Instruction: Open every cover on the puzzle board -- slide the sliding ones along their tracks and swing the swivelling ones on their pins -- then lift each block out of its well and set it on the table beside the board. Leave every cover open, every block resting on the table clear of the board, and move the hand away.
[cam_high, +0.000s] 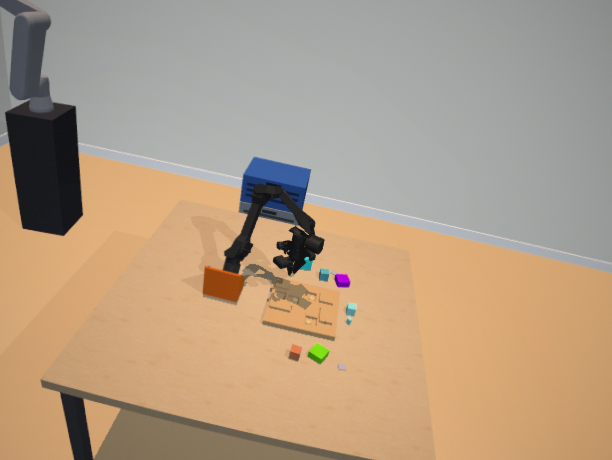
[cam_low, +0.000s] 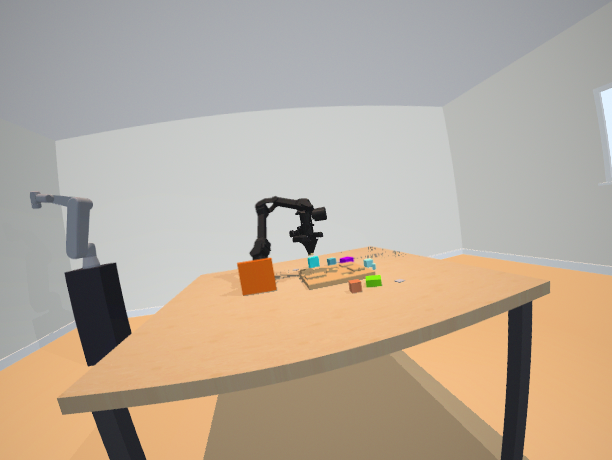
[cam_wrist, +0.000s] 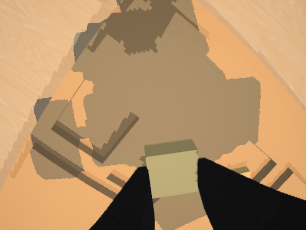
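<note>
Now: gripper tip 70 mm short of the wooden puzzle board, 60 mm to the left of it and 90 mm above it. The rest, counted from my gripper tip: blue-teal cube 160 mm ahead, 160 mm to the left, 90 mm below; then purple block 250 mm ahead, 150 mm to the left, 100 mm below; then light cyan block 280 mm ahead, 50 mm to the right, 90 mm below.
</note>
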